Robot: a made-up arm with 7 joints. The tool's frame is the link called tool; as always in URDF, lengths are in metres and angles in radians.
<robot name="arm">
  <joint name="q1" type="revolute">
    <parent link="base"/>
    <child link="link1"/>
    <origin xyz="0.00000 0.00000 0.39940" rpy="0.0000 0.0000 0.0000"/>
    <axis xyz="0 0 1"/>
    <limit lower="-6.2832" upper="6.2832" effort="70" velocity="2.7"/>
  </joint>
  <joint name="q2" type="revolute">
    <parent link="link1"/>
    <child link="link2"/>
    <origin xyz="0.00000 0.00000 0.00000" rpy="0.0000 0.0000 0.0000"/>
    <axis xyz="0 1 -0.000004"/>
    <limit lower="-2.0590" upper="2.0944" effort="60" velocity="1.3"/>
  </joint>
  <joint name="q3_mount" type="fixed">
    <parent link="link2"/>
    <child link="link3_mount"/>
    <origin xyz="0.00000 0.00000 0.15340" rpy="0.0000 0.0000 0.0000"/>
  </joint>
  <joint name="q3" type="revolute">
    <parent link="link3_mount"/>
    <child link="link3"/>
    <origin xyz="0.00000 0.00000 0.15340" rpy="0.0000 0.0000 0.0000"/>
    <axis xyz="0 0 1"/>
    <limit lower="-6.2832" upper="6.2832" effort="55" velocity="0.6"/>
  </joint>
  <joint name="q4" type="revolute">
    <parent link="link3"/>
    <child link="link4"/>
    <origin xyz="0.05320 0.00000 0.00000" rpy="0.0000 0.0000 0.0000"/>
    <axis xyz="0 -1 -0.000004"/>
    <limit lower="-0.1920" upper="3.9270" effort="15" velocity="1.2"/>
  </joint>
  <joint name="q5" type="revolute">
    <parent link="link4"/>
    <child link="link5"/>
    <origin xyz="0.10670 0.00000 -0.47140" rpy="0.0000 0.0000 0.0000"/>
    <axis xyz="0 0.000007 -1"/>
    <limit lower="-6.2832" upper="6.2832" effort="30" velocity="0.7"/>
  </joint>
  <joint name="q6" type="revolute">
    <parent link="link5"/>
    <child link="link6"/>
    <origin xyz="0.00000 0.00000 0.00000" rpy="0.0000 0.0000 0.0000"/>
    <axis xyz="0 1 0.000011"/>
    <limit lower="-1.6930" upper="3.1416" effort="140" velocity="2.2"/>
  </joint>
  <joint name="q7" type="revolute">
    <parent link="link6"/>
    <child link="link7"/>
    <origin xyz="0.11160 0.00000 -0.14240" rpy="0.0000 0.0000 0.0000"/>
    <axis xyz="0 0.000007 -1"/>
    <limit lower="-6.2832" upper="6.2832" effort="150" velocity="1.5"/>
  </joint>
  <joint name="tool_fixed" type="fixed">
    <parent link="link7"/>
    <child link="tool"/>
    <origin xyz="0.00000 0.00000 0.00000" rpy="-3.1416 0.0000 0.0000"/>
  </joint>
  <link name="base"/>
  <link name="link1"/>
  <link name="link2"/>
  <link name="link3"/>
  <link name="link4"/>
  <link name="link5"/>
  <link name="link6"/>
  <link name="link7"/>
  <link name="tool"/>
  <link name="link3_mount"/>
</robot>
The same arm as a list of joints. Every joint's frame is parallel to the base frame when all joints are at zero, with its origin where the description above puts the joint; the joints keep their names.
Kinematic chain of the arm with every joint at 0, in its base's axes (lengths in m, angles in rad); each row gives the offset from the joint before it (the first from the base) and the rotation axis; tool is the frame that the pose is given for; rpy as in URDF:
q1: xyz 0 0 0.3994 axis +z
q2: xyz 0 0 0 axis +y
q3: xyz 0 0 0.3068 axis +z
q4: xyz 0.0532 0 0 axis -y
q5: xyz 0.1067 0 -0.4714 axis -z
q6: xyz 0 0 0 axis +y
q7: xyz 0.1116 0 -0.1424 axis -z
tool: xyz 0 0 0 rpy 3.1416 0 0
Joint limits (rad, base to tool): -6.2832..6.2832 -2.059..2.0944 -6.2832..6.2832 -0.192..3.927 -6.2832..6.2832 -1.693..3.1416 -6.2832..6.2832

